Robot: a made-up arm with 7 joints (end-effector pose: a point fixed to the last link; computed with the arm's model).
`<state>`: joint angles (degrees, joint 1 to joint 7).
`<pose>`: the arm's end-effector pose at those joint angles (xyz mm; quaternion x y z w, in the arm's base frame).
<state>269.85 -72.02 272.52 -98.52 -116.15 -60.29 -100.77</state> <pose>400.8 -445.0 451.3 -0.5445 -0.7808 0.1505 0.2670</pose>
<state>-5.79 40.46 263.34 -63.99 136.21 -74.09 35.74</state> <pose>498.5 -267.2 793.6 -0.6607 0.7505 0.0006 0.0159</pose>
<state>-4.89 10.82 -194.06 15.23 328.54 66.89 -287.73</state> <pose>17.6 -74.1 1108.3 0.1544 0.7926 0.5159 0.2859</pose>
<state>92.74 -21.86 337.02 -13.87 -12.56 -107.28 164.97</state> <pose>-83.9 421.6 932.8 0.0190 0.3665 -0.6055 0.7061</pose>
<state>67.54 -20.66 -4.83 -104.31 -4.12 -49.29 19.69</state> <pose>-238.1 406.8 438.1 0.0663 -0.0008 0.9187 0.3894</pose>
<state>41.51 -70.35 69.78 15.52 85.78 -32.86 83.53</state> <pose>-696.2 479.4 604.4 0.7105 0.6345 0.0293 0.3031</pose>
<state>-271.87 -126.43 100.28 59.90 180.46 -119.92 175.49</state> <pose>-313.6 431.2 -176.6 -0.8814 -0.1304 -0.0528 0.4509</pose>
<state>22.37 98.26 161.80 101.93 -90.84 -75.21 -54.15</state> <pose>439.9 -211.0 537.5 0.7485 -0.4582 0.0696 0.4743</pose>
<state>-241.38 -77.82 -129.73 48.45 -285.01 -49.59 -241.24</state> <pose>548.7 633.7 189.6 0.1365 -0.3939 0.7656 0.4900</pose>
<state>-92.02 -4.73 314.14 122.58 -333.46 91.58 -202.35</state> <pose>-131.0 182.3 520.2 -0.2998 -0.2018 0.8125 0.4574</pose>
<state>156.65 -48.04 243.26 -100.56 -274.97 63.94 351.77</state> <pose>33.8 345.0 725.7 -0.8567 0.3696 -0.2452 0.2634</pose>
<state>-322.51 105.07 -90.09 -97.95 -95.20 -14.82 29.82</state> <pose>79.9 -606.1 78.6 -0.6249 -0.0134 -0.5888 0.5124</pose>
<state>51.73 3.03 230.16 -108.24 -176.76 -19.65 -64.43</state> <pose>-62.4 -429.0 631.1 -0.6573 0.2505 0.1244 0.6999</pose>
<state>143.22 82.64 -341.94 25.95 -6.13 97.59 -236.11</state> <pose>-688.9 -405.3 129.7 -0.0843 -0.2255 0.9450 0.2216</pose>
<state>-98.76 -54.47 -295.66 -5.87 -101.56 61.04 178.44</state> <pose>47.7 -712.6 778.1 -0.8072 0.5080 -0.2322 0.1908</pose>
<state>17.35 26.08 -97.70 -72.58 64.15 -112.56 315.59</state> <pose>133.9 -377.9 757.5 -0.5931 0.3352 -0.7297 0.0577</pose>
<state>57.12 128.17 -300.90 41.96 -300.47 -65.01 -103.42</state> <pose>148.9 -557.3 -395.8 -0.1641 -0.1718 0.8798 0.4118</pose>
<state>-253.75 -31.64 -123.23 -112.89 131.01 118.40 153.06</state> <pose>-175.6 63.9 642.6 0.4514 -0.4461 -0.7657 0.1048</pose>
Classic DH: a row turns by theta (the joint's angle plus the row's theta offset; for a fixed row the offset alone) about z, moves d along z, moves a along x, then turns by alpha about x. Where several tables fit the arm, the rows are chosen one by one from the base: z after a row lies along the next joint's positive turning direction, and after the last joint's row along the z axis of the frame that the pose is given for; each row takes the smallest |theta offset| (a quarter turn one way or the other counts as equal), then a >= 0, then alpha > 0; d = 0 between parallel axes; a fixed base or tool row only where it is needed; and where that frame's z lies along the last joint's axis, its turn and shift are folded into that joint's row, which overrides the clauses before.
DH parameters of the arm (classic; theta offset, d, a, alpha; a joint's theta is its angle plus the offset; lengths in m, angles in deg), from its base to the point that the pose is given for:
base (fixed): 0 0 0 180
joint 1: 0 -0.236 0 90
joint 2: 0 -0.012 0 -90
joint 3: 0 -0.515 0 90
joint 4: 0 -0.017 0 -90
joint 5: 0 -0.341 0 90
joint 6: 0 0 0 -90
joint 7: 0 -0.086 0 0

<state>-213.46 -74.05 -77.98 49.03 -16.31 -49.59 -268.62</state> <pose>768.2 228.0 547.1 0.2374 -0.8243 0.1727 0.4841</pose>
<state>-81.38 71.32 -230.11 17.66 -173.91 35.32 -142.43</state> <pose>191.4 835.2 586.9 0.5507 -0.4854 0.4702 0.4899</pose>
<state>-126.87 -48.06 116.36 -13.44 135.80 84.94 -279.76</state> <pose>258.8 -592.0 792.6 0.3565 0.4824 0.7922 0.1118</pose>
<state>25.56 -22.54 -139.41 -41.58 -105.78 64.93 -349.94</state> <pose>-232.7 -142.9 1022.5 -0.1343 0.7155 0.4309 0.5333</pose>
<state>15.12 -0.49 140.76 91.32 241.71 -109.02 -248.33</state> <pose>-328.0 -57.2 702.7 0.4608 0.2575 -0.3895 0.7548</pose>
